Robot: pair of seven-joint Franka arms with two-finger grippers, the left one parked.
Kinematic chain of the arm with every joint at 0, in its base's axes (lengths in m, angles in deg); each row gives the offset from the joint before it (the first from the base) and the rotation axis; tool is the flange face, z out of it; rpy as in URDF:
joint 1: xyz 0 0 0.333 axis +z
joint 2: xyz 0 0 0 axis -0.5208 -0.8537 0
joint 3: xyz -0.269 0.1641 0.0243 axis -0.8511 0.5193 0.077
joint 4: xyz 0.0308 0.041 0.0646 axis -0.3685 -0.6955 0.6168
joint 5: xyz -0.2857 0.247 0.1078 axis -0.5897 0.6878 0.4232
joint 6: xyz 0 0 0 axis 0.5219 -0.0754 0.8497
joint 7: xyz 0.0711 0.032 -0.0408 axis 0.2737 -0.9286 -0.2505
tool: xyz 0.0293 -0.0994 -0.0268 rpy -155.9 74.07 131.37
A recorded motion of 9 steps. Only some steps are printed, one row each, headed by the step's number.
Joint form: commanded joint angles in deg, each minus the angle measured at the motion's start. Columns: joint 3, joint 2, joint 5, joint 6, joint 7, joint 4, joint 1.
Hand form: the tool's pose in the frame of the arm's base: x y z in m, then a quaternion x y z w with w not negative. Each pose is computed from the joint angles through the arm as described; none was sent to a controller.
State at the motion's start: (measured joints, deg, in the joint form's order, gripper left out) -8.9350 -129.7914 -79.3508 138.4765 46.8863 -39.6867 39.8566
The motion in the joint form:
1: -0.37 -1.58 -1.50 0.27 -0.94 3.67 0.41
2: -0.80 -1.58 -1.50 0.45 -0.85 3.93 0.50
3: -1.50 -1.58 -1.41 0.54 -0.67 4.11 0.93
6: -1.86 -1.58 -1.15 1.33 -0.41 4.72 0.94
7: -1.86 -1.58 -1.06 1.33 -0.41 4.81 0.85
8: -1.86 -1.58 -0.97 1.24 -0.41 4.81 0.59
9: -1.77 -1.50 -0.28 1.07 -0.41 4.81 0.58
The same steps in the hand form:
1: 0.6851 0.3509 0.3937 -0.88270 -0.45807 -0.07728 0.07101
2: 0.6874 0.3484 0.3949 -0.88411 -0.45521 -0.08024 0.06856
3: 0.6883 0.3481 0.3945 -0.88541 -0.45300 -0.08102 0.06534
6: 0.6925 0.3452 0.3999 -0.88759 -0.44649 -0.09201 0.06604
7: 0.6933 0.3441 0.4007 -0.88805 -0.44533 -0.09273 0.06671
8: 0.6946 0.3410 0.4005 -0.88919 -0.44314 -0.09202 0.06717
9: 0.6936 0.3420 0.4016 -0.88954 -0.44177 -0.09071 0.07306

